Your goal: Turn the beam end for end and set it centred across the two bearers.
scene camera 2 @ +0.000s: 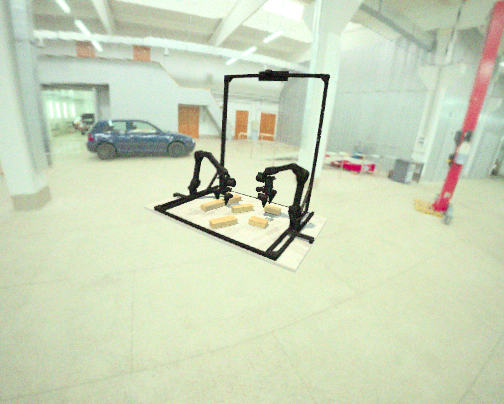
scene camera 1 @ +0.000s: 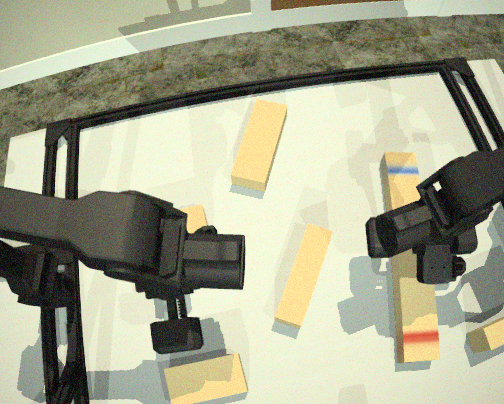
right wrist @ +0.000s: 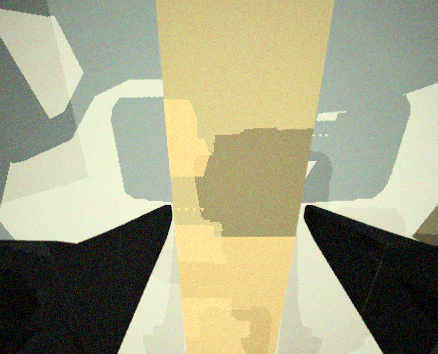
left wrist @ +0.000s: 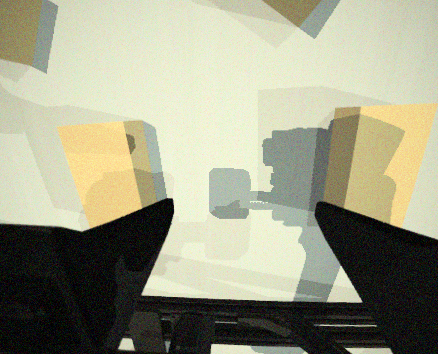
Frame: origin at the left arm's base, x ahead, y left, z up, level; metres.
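Seen in the pictures: left gripper, between the fingertips: (scene camera 2: 266, 205) (scene camera 1: 181, 293) (left wrist: 244, 206); right gripper, between the fingertips: (scene camera 2: 222, 203) (scene camera 1: 407, 251) (right wrist: 237, 211); left arm's base, origin of its link: (scene camera 2: 294, 228) (scene camera 1: 57, 290) (left wrist: 193, 327); right arm's base, origin of its link: (scene camera 2: 193, 195).
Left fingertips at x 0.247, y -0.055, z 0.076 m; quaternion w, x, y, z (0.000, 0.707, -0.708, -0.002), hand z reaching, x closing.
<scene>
Offsets run from my left fingertips to a thing's middle.
The long wooden beam @(dx +0.387, dy +0.010, dz -0.077 m) (scene camera 1: 414, 295) (scene camera 2: 212, 204) (right wrist: 240, 280) lies flat at the right in scene camera 1, its blue band at the upper end and red band at the lower. My right gripper (scene camera 2: 223, 198) (right wrist: 237, 211) is open over the beam's middle stretch, one finger to each side, with nothing held. Two short parallel blocks look like the bearers: one @(dx -0.013, dy +0.129, dz -0.077 m) (scene camera 1: 196, 217) (scene camera 2: 258, 221) (left wrist: 100, 170) is partly hidden by the left arm, the other @(dx +0.005, dy -0.133, dz -0.077 m) (scene camera 1: 207, 381) (scene camera 2: 272, 209) (left wrist: 375, 160) is at the bottom. My left gripper (scene camera 2: 265, 203) (left wrist: 244, 206) is open and empty above the table between them.
Two loose blocks lie between the arms: one @(dx +0.170, dy +0.277, dz -0.077 m) (scene camera 1: 260, 142) (scene camera 2: 223, 221) farther up, another @(dx +0.192, dy +0.009, dz -0.074 m) (scene camera 1: 303, 277) (scene camera 2: 242, 208) nearer the beam. Part of a further block @(dx +0.514, dy -0.171, dz -0.064 m) (scene camera 1: 492, 336) shows at the right edge in scene camera 1. A black frame rail (scene camera 1: 250, 91) borders the table.
</scene>
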